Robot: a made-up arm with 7 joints.
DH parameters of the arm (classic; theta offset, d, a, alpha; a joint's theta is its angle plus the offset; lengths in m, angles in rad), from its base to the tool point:
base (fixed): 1.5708 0.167 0 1.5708
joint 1: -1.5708 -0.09 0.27 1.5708
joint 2: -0.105 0 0.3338 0
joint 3: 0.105 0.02 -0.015 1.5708
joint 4: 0 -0.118 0.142 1.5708
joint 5: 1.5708 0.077 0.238 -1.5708
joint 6: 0 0.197 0.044 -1.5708
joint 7: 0 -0.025 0.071 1.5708
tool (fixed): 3.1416 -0.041 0 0
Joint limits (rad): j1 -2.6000..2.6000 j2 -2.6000..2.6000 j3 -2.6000..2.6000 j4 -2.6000..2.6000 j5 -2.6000..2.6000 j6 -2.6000..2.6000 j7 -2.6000..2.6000
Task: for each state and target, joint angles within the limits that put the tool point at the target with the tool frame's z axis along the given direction. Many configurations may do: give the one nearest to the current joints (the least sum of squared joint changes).
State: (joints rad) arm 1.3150 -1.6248 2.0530 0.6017 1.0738 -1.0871 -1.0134
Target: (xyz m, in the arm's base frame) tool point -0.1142 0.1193 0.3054 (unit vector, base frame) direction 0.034 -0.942 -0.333
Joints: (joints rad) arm 1.1186 -1.5375 2.2836 0.7804 1.5990 -1.4121 -1.0408
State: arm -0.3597 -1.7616 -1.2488 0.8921 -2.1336 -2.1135 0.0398
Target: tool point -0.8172 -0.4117 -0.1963 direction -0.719 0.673 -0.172
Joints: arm -0.9411 -1.0909 -0.7246 0.2029 -2.6000 -1.3808 0.7744
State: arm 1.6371 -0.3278 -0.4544 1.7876 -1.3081 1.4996 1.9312
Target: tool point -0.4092 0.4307 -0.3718 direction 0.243 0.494 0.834
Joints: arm 1.4615 -1.1040 -0.9042 1.7860 -2.0209 2.3732 2.1811
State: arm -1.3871 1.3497 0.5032 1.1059 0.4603 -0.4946 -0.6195
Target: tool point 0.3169 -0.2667 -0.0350 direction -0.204 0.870 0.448
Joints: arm -1.7756 1.1540 0.2823 1.3703 1.2215 -0.5064 -1.0506
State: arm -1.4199 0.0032 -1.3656 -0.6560 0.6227 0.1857 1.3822
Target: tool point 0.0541 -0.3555 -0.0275 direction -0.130 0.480 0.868
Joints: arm -1.1086 0.5513 -1.2738 -0.6718 0.3503 0.1303 1.0503
